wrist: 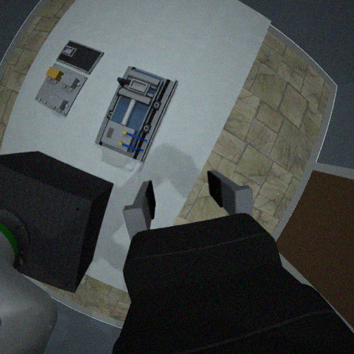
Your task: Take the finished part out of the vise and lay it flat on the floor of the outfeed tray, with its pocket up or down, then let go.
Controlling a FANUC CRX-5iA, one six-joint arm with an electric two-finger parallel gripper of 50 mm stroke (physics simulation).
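Observation:
The finished part (pixel 137 86), a small grey rectangular block with a pocket facing up, sits between the jaws at the upper end of the vise (pixel 129 112). The outfeed tray (pixel 86 59) is a dark, shallow rectangle at the upper left of the wrist view, left of the vise. A small grey part with a rectangular pocket (pixel 69 50) lies in its upper left corner. My gripper (pixel 180 187) is open, with bare space between its fingers. It is high above the table and apart from the vise, which shows up and to the left of the fingers.
A grey plate (pixel 60 95) with an orange block (pixel 54 73) and small dark pieces lies below the tray. Blue rods with yellow ends (pixel 132 135) lie at the vise's lower end. A large black box (pixel 55 215) stands at the left. A brown surface (pixel 320 225) is at the right.

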